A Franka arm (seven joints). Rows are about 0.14 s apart.
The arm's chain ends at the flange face. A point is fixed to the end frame.
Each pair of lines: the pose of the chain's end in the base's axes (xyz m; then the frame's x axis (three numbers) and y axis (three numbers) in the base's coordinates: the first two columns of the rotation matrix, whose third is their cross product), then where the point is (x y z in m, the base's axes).
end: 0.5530 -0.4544 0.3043 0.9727 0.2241 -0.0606 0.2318 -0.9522 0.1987
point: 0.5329 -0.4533 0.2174
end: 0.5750 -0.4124 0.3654 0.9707 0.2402 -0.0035 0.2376 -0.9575 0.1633
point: 0.5590 -0.4073 0.2778
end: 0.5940 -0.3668 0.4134 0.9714 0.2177 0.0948 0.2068 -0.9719 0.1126
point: 0.5856 -0.3551 0.3254
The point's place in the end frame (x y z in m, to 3 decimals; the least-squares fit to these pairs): -0.014 -0.023 0.085
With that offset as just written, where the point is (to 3 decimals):
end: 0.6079 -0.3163 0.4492 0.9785 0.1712 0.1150 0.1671 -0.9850 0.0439
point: 0.601 -0.298 0.362
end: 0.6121 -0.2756 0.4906 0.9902 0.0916 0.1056 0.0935 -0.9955 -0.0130
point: 0.605 -0.252 0.405
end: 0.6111 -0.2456 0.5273 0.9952 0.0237 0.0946 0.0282 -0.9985 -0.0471
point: 0.604 -0.219 0.443
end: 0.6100 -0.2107 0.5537 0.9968 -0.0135 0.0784 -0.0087 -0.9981 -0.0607
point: 0.603 -0.182 0.469
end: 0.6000 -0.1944 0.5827 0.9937 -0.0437 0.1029 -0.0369 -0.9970 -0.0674
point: 0.596 -0.165 0.498
